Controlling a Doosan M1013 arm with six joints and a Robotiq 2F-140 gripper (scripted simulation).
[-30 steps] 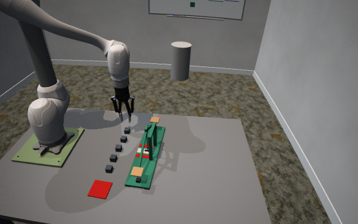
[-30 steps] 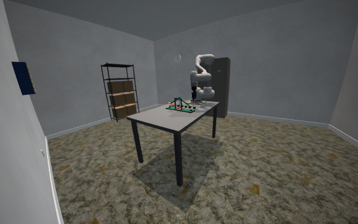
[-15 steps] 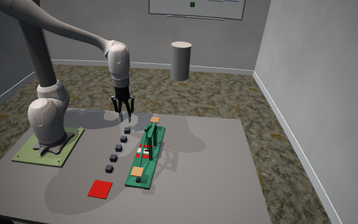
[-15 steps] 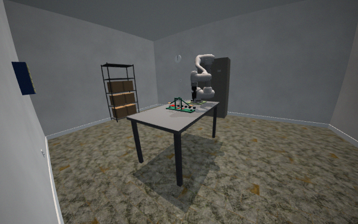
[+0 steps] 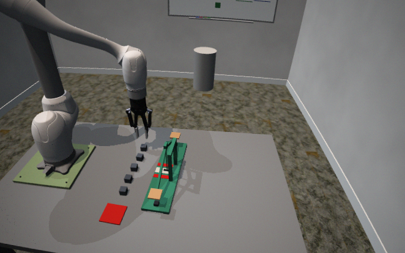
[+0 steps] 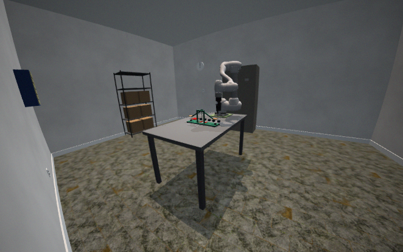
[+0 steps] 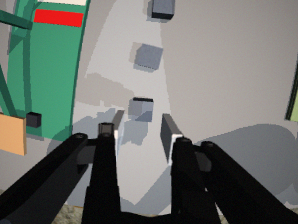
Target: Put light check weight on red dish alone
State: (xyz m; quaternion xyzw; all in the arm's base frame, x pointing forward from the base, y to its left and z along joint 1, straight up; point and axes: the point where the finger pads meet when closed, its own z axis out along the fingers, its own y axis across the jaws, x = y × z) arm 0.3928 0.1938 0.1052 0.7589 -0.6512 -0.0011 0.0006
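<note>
The dark weight is 110 mm below my hand. From my hand the other things lie so: green rocker balance: 180 mm ahead, 140 mm to the right, 30 mm below; then red dish: 420 mm to the right, 120 mm below, 20 mm ahead.
</note>
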